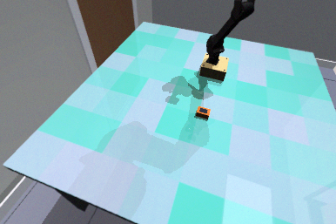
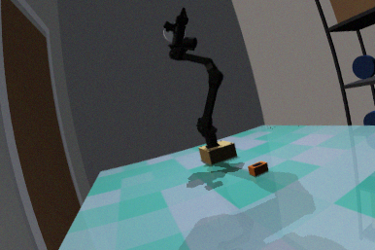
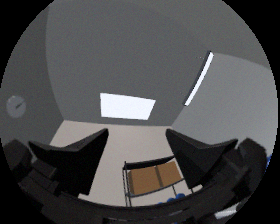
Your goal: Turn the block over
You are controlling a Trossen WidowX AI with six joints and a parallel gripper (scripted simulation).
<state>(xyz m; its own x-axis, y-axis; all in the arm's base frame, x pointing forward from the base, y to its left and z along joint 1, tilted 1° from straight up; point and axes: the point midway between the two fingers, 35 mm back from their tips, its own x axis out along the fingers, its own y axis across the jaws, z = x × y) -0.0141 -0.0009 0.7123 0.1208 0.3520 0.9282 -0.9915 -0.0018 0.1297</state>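
Now: the block 790 mm below my gripper tip, 360 mm ahead of it and 70 mm to the left of it.
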